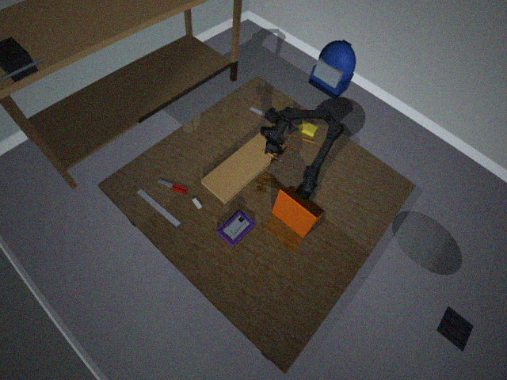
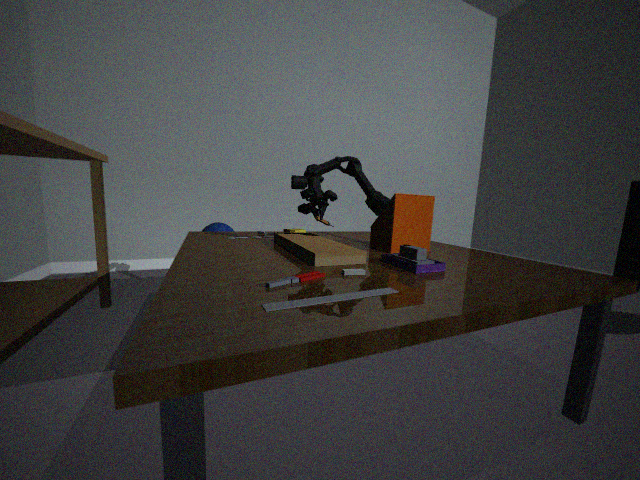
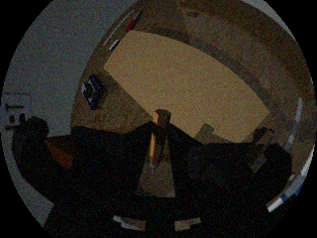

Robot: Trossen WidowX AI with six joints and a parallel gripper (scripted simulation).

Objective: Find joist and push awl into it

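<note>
The awl is 4 cm behind my gripper tip, 3 cm to the right of it and 2 cm below it. Round my gripper tip: stud finder (36 cm to the left, 21 cm behind, 7 cm below); then yellow block (41 cm to the right, 10 cm below, 3 cm ahead); then purple tray (37 cm to the left, 22 cm behind, 10 cm below).
</note>
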